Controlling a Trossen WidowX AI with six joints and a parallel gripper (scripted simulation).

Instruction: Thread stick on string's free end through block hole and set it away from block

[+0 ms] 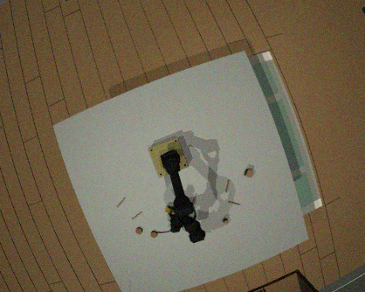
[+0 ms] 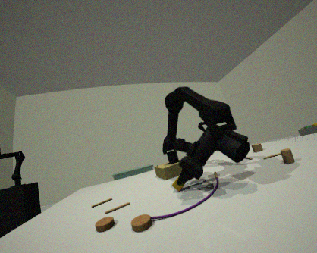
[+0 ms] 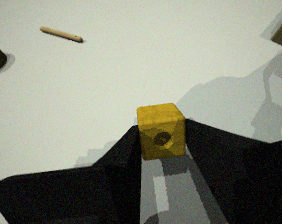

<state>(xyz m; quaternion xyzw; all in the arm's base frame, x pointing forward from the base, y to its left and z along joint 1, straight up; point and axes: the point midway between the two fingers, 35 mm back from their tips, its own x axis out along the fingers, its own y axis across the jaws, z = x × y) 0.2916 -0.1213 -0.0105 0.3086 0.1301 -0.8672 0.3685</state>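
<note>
Now: gripper tip right at the yellow block. The rest, counted from my gripper tip: wooden block (51 cm to the left, 1 cm below); then wooden cylinder (21 cm ahead, 27 cm to the left, 1 cm below).
</note>
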